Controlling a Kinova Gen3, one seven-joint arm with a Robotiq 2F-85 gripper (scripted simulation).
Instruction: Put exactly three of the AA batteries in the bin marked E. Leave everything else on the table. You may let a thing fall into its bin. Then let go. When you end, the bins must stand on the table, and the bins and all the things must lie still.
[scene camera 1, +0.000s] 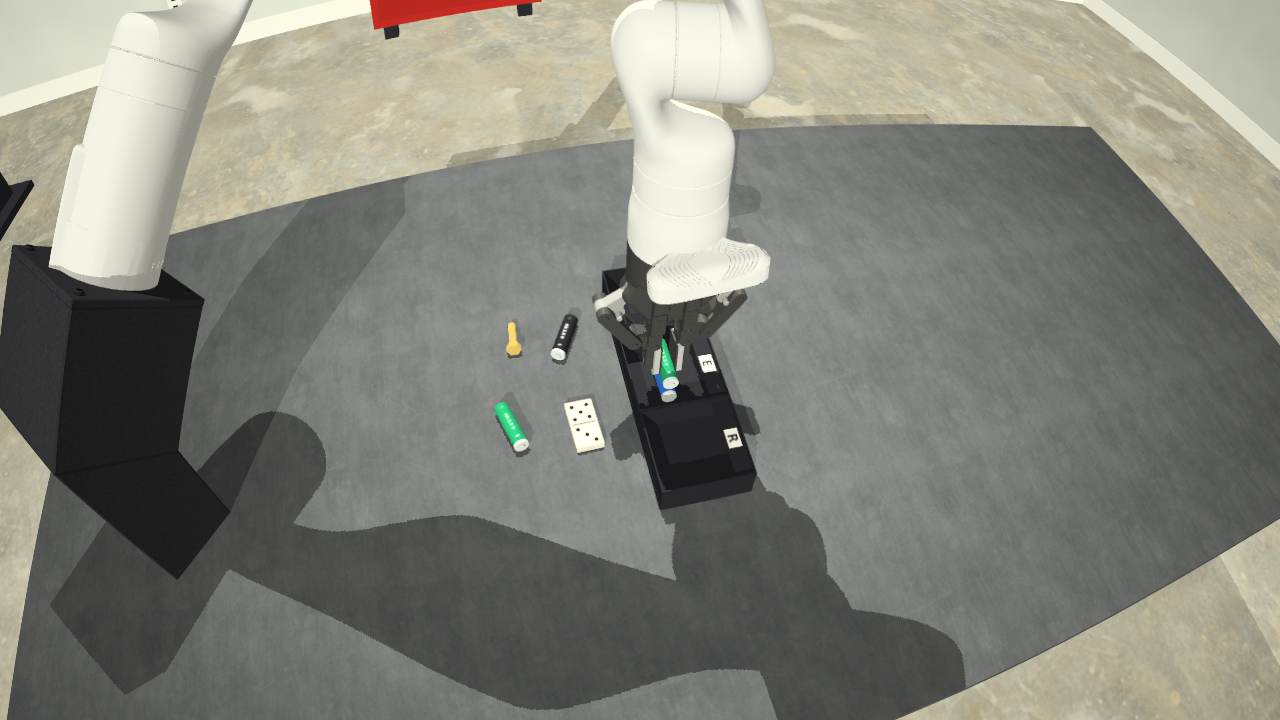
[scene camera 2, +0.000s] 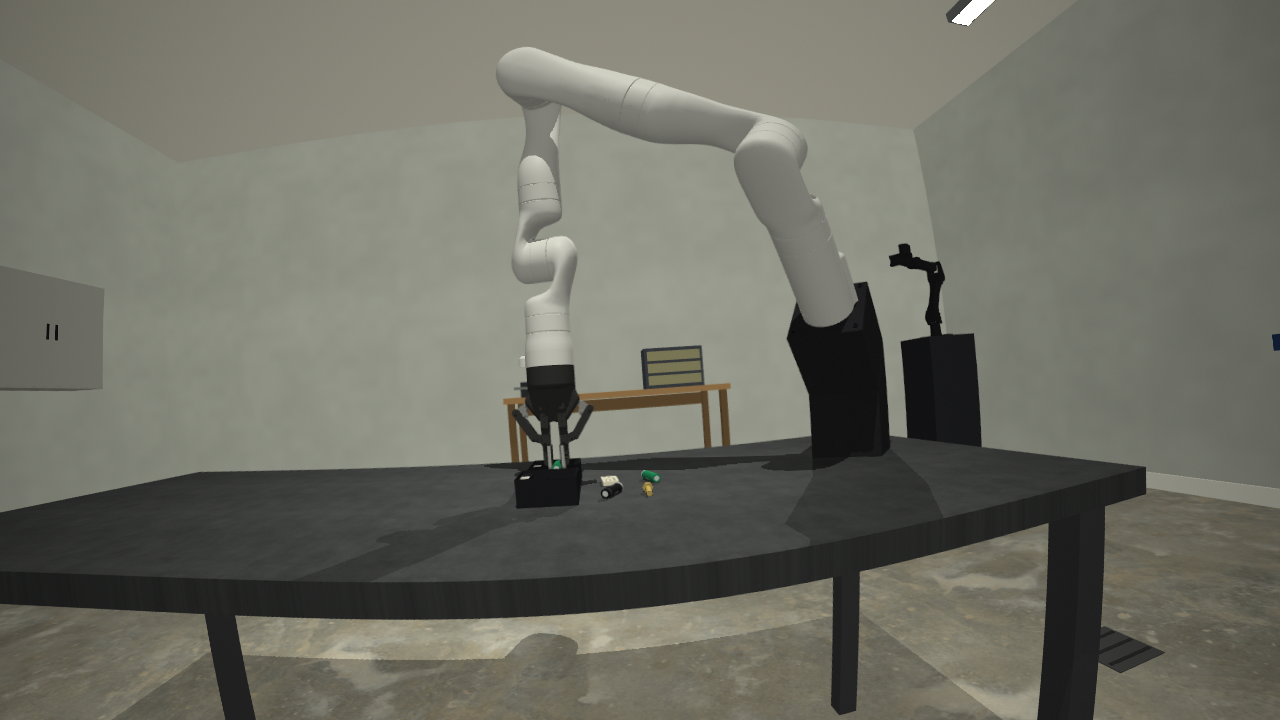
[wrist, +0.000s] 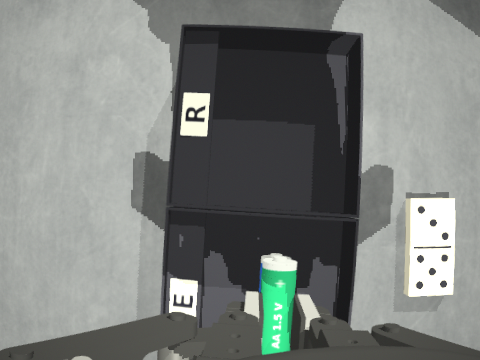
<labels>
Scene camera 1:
gripper: 664, 365
black bin row: 687, 438
green AA battery: 513, 430
white domino: 584, 426
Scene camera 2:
gripper: 557, 468
black bin row: 556, 487
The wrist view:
gripper: 275, 315
green AA battery: 278, 279
black bin row: 287, 131
white domino: 430, 223
</labels>
